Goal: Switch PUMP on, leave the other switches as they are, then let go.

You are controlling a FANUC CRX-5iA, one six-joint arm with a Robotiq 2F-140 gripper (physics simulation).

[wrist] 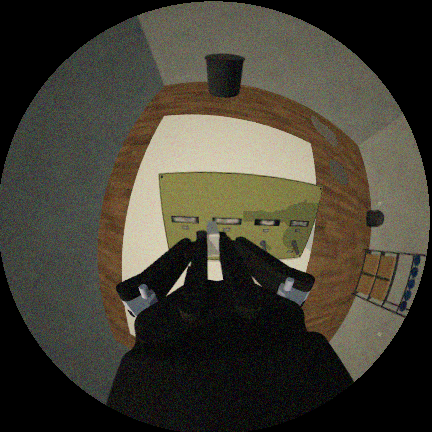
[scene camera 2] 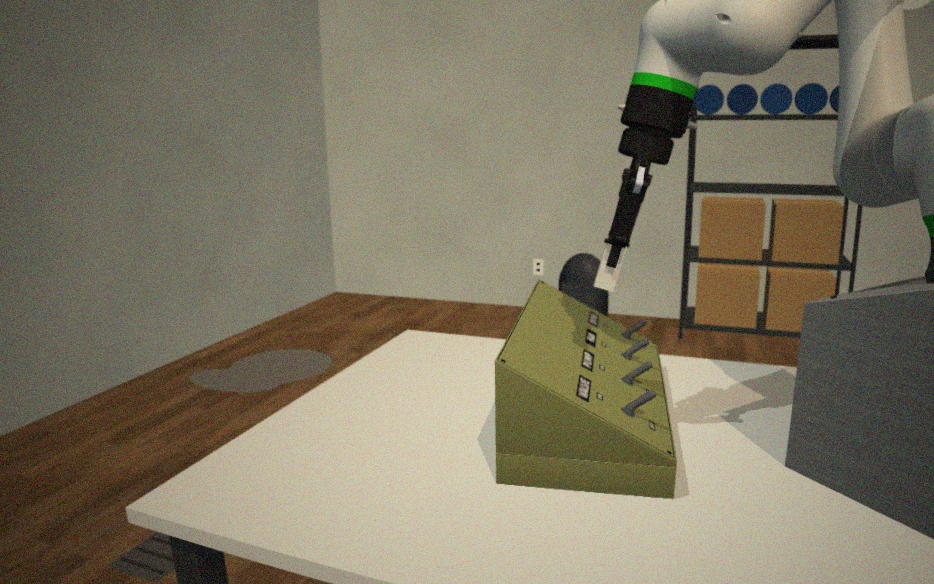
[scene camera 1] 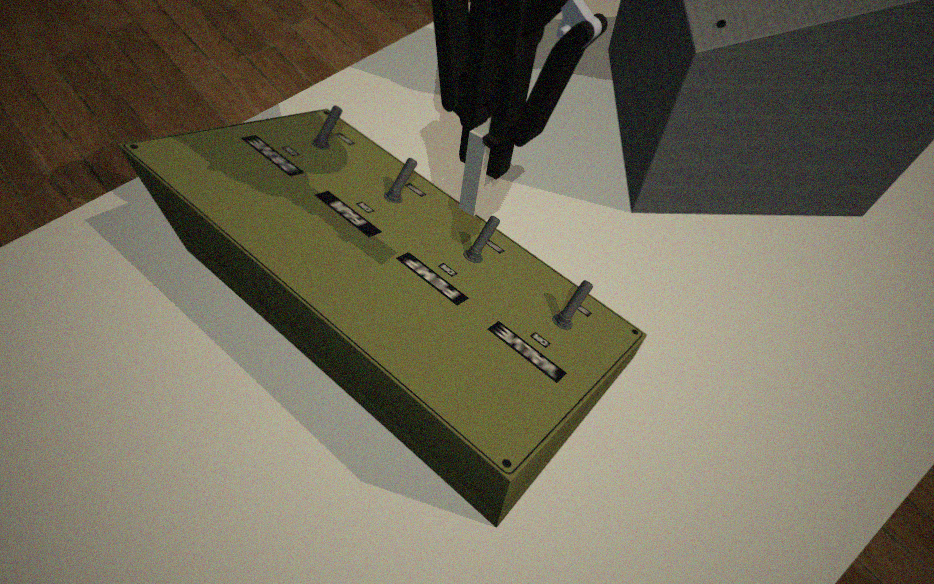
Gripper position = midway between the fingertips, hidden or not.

Observation:
I see my gripper (scene camera 1: 477, 203) and an olive switch panel (scene camera 1: 465, 357).
My gripper also shows in the wrist view (wrist: 211, 229) and in scene camera 2 (scene camera 2: 603, 288). The olive switch panel also shows in the wrist view (wrist: 277, 211) and in scene camera 2 (scene camera 2: 562, 419).

